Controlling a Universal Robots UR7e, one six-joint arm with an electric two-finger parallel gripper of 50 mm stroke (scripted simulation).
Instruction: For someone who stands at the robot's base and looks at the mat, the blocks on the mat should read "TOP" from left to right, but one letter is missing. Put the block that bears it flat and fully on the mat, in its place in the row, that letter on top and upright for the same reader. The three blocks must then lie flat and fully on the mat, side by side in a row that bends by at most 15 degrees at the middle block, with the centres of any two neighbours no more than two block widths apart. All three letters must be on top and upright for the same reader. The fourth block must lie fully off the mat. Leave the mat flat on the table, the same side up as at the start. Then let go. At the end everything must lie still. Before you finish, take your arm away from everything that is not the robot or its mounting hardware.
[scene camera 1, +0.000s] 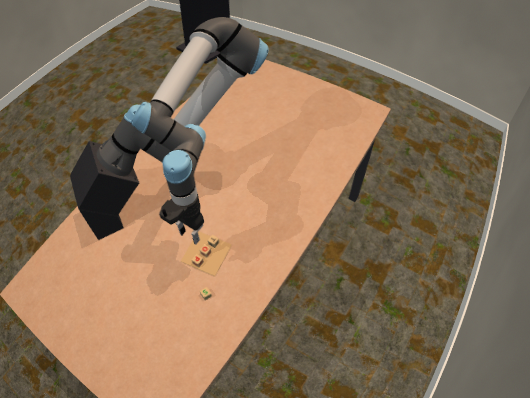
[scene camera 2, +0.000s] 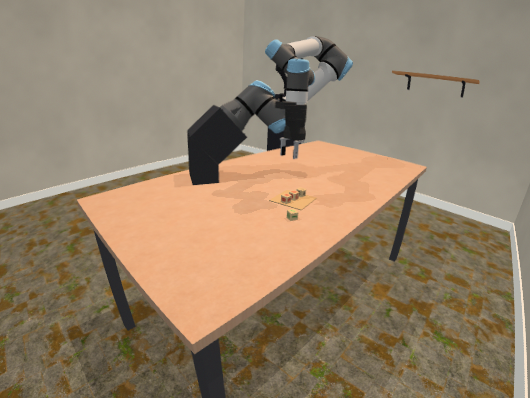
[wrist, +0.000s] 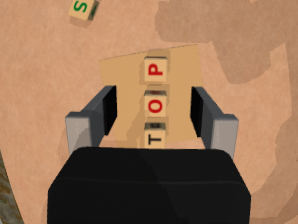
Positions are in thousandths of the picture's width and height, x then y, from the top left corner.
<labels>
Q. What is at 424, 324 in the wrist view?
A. A mat.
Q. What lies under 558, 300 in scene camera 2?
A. The gripper.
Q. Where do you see the gripper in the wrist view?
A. At 515, 453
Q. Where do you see a mat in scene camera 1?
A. At 399, 665
</labels>
